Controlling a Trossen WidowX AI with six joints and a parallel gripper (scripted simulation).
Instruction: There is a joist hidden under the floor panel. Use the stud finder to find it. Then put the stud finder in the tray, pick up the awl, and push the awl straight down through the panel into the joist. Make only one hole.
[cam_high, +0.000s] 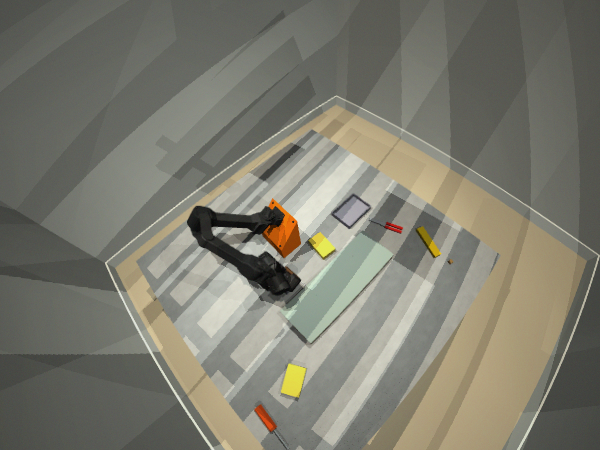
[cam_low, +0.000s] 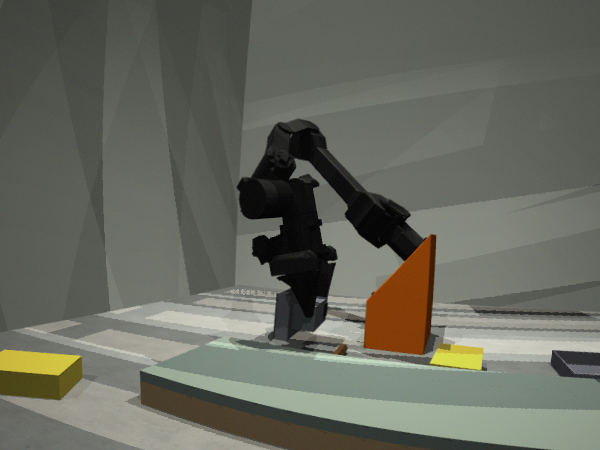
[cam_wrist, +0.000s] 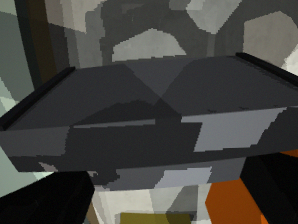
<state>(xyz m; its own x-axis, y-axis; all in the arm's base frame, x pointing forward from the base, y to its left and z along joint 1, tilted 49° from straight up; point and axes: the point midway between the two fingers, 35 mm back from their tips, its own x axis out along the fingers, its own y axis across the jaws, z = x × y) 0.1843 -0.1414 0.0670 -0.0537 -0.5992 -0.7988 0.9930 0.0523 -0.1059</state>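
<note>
Now: gripper tip 10 mm past the stud finder and 10 mm to the left of it. The rest, counted from my gripper tip: awl 30 mm ahead, 40 mm to the left, 70 mm below; yellow bar 340 mm ahead, 600 mm to the left, 70 mm below; dark-rimmed tray 40 mm behind, 470 mm to the left, 60 mm below.
</note>
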